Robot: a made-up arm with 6 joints.
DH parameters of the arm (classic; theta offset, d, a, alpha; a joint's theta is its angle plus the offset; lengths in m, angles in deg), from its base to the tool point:
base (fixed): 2.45 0 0.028 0
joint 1: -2.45 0.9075 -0.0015 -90
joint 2: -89.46 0 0.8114 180
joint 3: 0.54 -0.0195 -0.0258 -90
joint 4: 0 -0.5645 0.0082 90
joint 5: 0 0.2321 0.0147 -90
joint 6: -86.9 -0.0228 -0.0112 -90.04
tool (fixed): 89.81 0.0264 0 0
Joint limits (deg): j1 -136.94..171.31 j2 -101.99..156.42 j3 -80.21..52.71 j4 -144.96..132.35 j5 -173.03..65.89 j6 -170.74..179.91
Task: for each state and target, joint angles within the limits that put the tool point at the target. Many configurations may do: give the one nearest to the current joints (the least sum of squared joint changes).
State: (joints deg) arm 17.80 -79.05 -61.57 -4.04 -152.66 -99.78
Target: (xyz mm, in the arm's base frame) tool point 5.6 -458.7 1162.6
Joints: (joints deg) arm 55.65 -98.77 -52.93 2.24 -154.20 -101.59
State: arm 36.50 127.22 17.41 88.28 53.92 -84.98
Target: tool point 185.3 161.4 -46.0
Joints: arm 33.67 128.67 -26.93 86.09 54.76 -83.68
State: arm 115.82 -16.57 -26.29 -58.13 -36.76 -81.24
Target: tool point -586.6 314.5 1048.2
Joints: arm 159.17 27.02 -10.96 -72.49 -39.61 -80.98
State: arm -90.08 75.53 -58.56 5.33 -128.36 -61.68
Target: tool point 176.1 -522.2 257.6
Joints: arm -50.44 99.88 -25.77 25.17 -124.80 -60.91
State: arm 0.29 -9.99 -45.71 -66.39 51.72 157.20
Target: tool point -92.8 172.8 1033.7
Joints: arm -33.70 -20.21 -79.81 -107.63 47.49 160.01
